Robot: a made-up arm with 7 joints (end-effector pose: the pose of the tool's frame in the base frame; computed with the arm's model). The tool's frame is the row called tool. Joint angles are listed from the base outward.
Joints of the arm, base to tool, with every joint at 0 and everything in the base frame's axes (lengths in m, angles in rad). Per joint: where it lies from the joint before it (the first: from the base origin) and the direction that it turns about. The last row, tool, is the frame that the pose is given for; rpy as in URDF.
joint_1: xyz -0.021 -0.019 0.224 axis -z
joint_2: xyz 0 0.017 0.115 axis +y
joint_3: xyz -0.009 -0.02 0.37 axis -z
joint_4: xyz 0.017 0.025 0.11 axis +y
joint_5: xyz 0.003 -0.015 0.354 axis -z
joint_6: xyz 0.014 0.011 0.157 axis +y
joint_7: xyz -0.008 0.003 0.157 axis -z
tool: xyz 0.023 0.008 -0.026 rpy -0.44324 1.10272 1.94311
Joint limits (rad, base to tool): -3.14..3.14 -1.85..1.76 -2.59..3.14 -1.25..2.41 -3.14..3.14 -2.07..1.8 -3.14..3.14
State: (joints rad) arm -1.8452 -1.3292 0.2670 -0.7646 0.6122 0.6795 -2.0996
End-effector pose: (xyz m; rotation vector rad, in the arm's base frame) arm 0.1830 -1.0504 0.2283 1.0917 2.2038 0.3745
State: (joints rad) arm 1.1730 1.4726 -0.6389 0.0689 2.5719 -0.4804 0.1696
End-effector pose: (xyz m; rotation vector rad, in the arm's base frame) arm 0.4711 -1.0176 0.3838 0.7578 2.6182 0.2437
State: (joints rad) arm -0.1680 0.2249 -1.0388 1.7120 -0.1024 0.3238 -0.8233
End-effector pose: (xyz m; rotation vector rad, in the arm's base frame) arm 0.2159 0.6020 0.6054 -1.1972 -0.4022 -1.8059
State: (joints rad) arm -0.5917 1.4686 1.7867 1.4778 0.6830 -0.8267 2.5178
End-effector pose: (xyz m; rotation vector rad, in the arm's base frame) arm 0.8084 -0.1780 0.4712 0.8502 -1.2482 2.4025
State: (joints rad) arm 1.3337 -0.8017 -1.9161 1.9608 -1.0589 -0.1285 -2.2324
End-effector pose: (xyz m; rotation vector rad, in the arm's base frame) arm 0.4635 0.4525 0.3726 1.2239 -2.1482 1.9175
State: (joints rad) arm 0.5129 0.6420 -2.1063 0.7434 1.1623 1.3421 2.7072
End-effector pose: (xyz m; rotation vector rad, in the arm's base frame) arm 0.5472 0.1593 1.1076 -1.4436 2.6585 -0.5029
